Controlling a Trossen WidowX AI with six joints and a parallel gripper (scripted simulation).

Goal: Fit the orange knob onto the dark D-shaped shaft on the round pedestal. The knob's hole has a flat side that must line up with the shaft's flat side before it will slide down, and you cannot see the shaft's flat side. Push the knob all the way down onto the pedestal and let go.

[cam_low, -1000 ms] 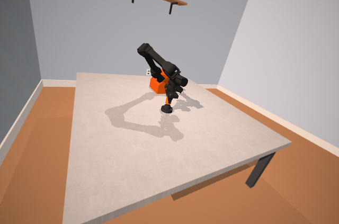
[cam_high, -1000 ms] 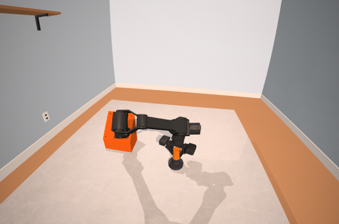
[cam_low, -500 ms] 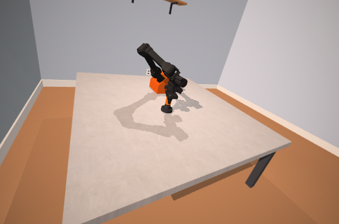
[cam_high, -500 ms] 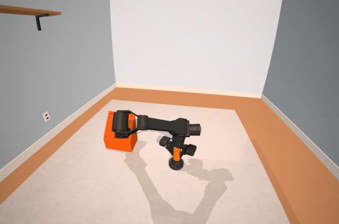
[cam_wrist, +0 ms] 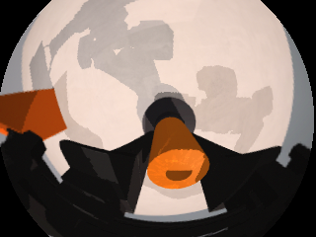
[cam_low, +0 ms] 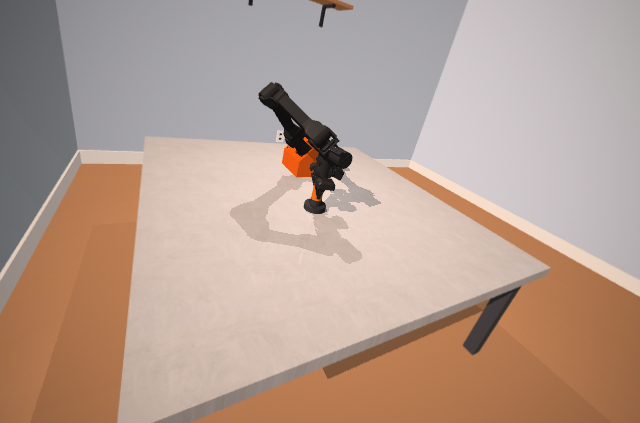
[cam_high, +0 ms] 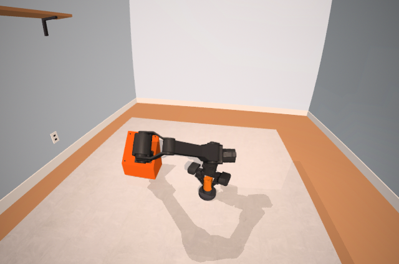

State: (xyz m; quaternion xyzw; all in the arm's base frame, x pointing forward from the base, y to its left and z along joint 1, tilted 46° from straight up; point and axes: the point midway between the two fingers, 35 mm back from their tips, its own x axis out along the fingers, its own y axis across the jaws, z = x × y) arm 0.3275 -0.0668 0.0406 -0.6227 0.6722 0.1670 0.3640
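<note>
The orange knob lies 2 cm above my gripper tip. The rest, counted from my gripper tip: shaft 2 cm below.
</note>
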